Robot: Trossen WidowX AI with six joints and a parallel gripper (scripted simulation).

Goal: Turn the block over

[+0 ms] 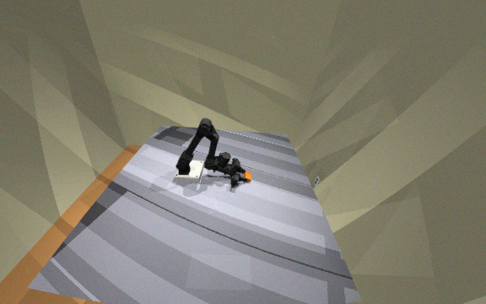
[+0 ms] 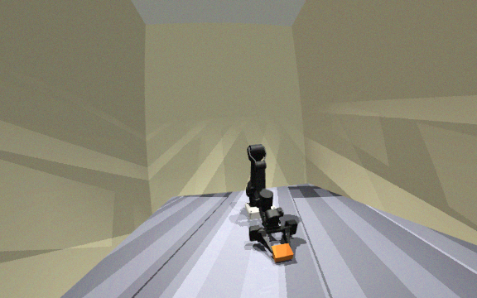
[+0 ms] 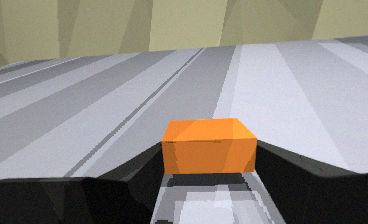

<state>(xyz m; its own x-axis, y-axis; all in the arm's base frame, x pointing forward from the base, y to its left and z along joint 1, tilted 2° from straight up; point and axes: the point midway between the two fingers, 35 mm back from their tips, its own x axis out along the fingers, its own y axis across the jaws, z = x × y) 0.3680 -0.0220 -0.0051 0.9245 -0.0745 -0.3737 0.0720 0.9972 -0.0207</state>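
My gripper tip is 1 cm above the block.
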